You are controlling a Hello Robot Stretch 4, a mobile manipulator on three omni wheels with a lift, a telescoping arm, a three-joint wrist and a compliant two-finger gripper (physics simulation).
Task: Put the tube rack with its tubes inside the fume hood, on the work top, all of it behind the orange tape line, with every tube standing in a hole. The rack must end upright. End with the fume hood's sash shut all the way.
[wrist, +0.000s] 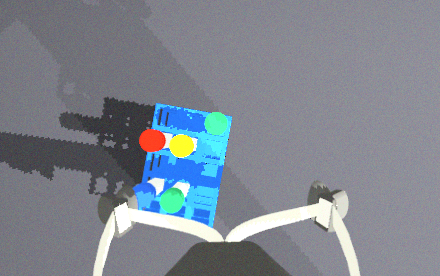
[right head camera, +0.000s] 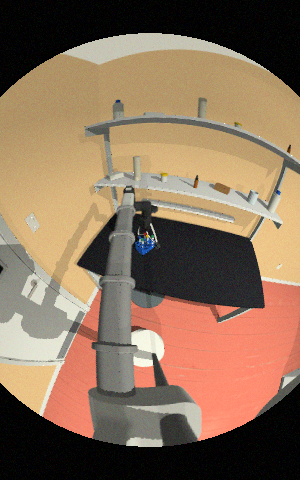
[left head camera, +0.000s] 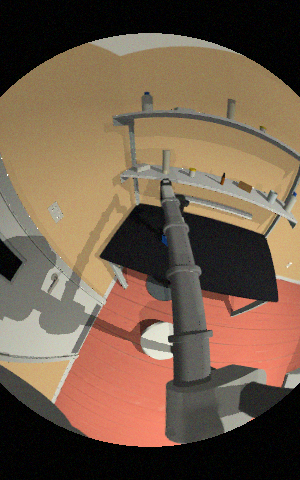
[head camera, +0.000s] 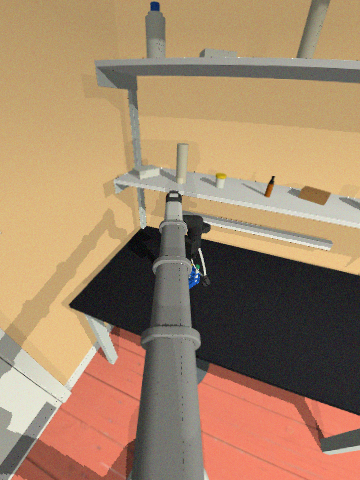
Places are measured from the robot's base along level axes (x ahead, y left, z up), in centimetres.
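Pixels of known places: gripper, between the fingertips: (wrist: 222, 200) (right head camera: 146, 242) (head camera: 190, 275); robot's base, origin of its link: (right head camera: 143, 346) (left head camera: 160, 339).
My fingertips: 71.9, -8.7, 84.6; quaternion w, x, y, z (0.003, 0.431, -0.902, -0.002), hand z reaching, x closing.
Note:
For each thing: its top centre in the pictures, then the offset to it from my fingertips, as dx, dy, dz. "*": a spot on its surface instead. Level surfaces: height alone.
- blue tube rack, centre of its top: (wrist: 183, 168) (head camera: 186, 273) (right head camera: 144, 241) (left head camera: 171, 233) +4.6, +1.5, -3.5
- red cap, centre of its top: (wrist: 151, 140) +8.3, +1.3, +1.2
- yellow cap, centre of its top: (wrist: 181, 146) +6.2, -0.4, +1.2
- blue cap, centre of its top: (wrist: 141, 196) +5.1, +5.1, +1.2
- corner, a spot on its surface: (wrist: 216, 123) * +5.7, -4.1, +1.1
- black table, height of its surface: dz -11.1
The blue tube rack (head camera: 193, 280) (left head camera: 165, 240) (right head camera: 144, 247) (wrist: 182, 167) stands upright on the black table. Several tubes stand in it: a red cap (wrist: 152, 140), a yellow cap (wrist: 181, 146), a blue cap (wrist: 145, 195) and two green caps, one at a corner (wrist: 216, 123) and one nearer the gripper (wrist: 172, 200). My gripper (wrist: 222, 200) is open and empty above the table. In the wrist view its left finger overlaps the rack's near left corner and the blue-capped tube; its right finger is well right of the rack. The fume hood, its sash and the orange tape do not show.
The black table (head camera: 280, 320) (left head camera: 230, 260) (right head camera: 210, 265) stands against the wall. Above it are a lower shelf (head camera: 240, 200) with bottles and boxes, and an upper shelf (head camera: 250, 69). A round white stool (left head camera: 156, 341) (right head camera: 150, 345) stands on the floor in front. A door is at the left.

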